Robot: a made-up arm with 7 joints.
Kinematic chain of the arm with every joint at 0, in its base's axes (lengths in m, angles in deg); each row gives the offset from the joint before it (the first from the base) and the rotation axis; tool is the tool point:
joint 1: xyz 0 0 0.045 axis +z
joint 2: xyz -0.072 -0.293 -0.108 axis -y
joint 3: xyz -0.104 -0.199 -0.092 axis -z
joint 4: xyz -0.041 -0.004 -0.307 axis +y
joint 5: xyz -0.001 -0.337 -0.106 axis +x
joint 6: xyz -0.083 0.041 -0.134 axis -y
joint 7: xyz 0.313 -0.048 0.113 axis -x
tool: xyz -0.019 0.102 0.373
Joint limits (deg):
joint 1: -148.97..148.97
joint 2: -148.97..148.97
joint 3: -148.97..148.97
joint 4: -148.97..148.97
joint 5: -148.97..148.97
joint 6: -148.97..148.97
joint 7: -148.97..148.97
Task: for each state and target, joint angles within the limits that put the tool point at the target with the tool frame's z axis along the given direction. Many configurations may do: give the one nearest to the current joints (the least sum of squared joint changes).
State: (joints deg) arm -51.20 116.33 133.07 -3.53 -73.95 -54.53 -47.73
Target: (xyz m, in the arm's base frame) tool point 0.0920 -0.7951 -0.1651 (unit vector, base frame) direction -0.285 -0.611 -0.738
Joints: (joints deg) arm -96.67 147.04 148.97 5.61 -103.55 -113.17 -16.17
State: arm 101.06 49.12 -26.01 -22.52 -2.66 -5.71 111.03
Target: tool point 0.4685 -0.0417 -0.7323 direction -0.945 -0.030 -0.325
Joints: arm 82.27 -0.43 -14.32 -4.35 -3.60 11.65 106.10
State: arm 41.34 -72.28 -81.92 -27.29 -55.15 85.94 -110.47
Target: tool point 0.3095 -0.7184 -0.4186 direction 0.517 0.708 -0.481
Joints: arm 38.41 -84.54 -85.22 -20.29 -49.20 91.83 -122.56
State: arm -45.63 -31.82 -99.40 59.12 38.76 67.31 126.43
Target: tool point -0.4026 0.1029 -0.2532 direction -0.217 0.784 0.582
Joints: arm -65.35 -36.25 -116.00 67.46 29.39 98.51 102.64
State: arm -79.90 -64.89 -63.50 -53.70 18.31 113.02 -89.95
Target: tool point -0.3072 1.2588 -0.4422 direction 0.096 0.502 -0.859
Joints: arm -110.64 -97.84 -71.87 -71.72 10.82 114.82 -70.78
